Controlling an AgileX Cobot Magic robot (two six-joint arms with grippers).
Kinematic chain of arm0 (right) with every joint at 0, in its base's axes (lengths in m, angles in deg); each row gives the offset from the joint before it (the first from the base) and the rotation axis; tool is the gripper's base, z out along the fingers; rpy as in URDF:
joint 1: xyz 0 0 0.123 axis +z
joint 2: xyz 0 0 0 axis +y
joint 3: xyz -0.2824 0 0.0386 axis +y
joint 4: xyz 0.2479 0 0.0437 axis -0.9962 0 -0.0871
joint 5: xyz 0 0 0 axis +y
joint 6: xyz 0.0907 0 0.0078 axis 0.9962 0 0.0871
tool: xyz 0 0 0 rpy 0 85 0
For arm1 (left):
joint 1: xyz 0 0 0.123 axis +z
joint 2: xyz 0 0 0 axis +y
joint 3: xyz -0.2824 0 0.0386 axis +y
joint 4: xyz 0.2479 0 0.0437 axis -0.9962 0 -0.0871
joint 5: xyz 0 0 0 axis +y
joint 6: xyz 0.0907 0 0.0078 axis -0.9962 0 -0.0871
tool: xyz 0 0 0 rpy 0 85 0
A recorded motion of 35 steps. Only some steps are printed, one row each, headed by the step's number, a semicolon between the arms.
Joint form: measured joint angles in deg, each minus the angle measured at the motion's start. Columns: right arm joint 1, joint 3, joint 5, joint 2, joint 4, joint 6; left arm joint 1, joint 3, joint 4, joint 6, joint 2, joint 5.
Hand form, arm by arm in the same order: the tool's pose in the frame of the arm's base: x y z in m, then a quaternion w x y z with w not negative. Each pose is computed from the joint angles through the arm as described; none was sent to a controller.
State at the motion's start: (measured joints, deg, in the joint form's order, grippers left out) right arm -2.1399 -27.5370 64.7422 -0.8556 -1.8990 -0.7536; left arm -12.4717 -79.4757 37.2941 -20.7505 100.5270 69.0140
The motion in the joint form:
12: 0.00 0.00 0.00 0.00 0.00 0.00; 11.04 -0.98 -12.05 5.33 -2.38 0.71
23: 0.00 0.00 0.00 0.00 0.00 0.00; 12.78 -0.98 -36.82 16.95 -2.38 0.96
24: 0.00 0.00 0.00 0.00 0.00 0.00; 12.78 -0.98 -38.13 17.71 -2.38 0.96
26: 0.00 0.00 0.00 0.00 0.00 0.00; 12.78 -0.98 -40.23 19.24 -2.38 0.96
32: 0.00 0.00 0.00 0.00 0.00 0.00; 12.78 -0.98 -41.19 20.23 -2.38 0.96
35: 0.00 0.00 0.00 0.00 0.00 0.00; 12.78 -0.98 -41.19 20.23 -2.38 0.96
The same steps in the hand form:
12: -0.0079 0.0030 0.2663 0.48996 0.00937 0.87168 0.00416; 0.3403 -0.0450 0.2811 0.08958 0.08133 0.97227 -0.20012
23: -0.0079 0.0030 0.2663 0.48996 0.00937 0.87168 0.00416; 0.3392 0.0011 0.2731 0.06406 0.02924 0.99752 -0.00168
24: -0.0079 0.0030 0.2663 0.48996 0.00937 0.87168 0.00416; 0.3392 0.0031 0.2731 0.06373 0.02585 0.99759 0.00886
26: -0.0079 0.0030 0.2663 0.48996 0.00937 0.87168 0.00416; 0.3392 0.0062 0.2732 0.06354 0.01768 0.99749 0.02559
32: -0.0079 0.0030 0.2663 0.48996 0.00937 0.87168 0.00416; 0.3392 0.0076 0.2733 0.06369 0.01142 0.99736 0.03308
35: -0.0079 0.0030 0.2663 0.48996 0.00937 0.87168 0.00416; 0.3392 0.0076 0.2733 0.06369 0.01142 0.99736 0.03308

